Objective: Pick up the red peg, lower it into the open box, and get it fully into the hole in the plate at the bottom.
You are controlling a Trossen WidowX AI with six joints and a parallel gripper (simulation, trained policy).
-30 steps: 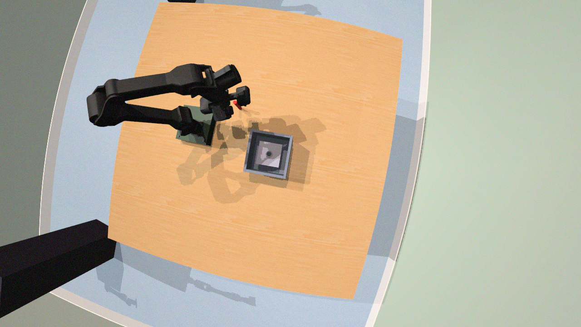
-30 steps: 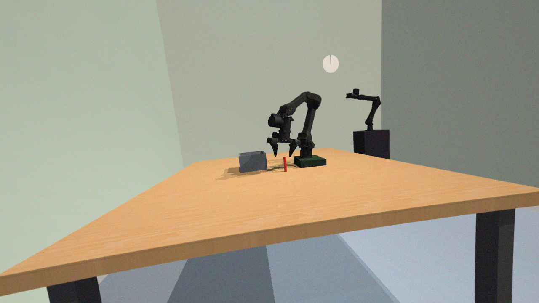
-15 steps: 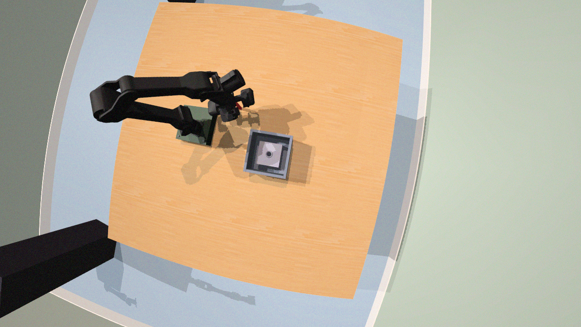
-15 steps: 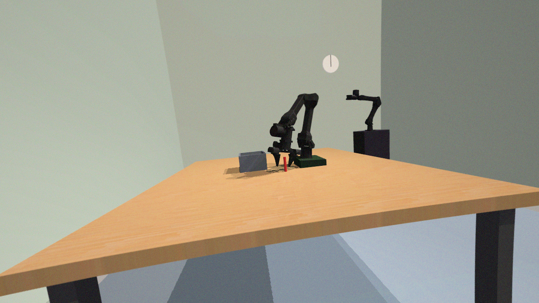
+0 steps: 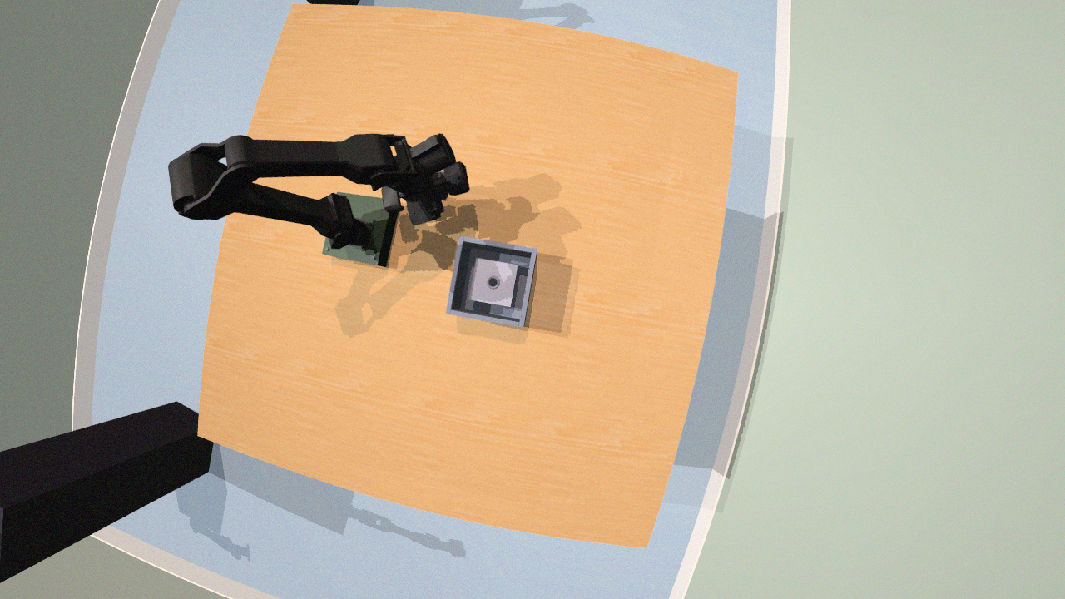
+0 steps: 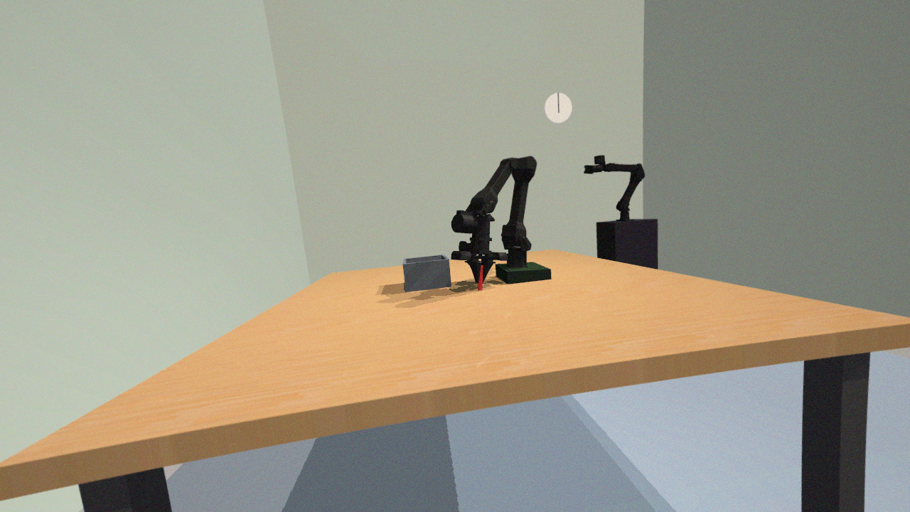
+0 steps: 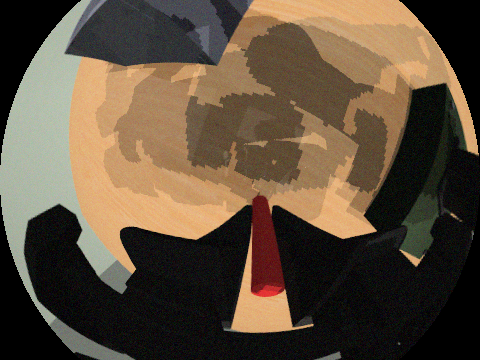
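My gripper tip is now 190 mm short of the light grey plate, 140 mm to the left of it and 20 mm below it. Also, from my gripper tip: red peg (20 mm above); then grey box (190 mm ahead, 140 mm to the right).
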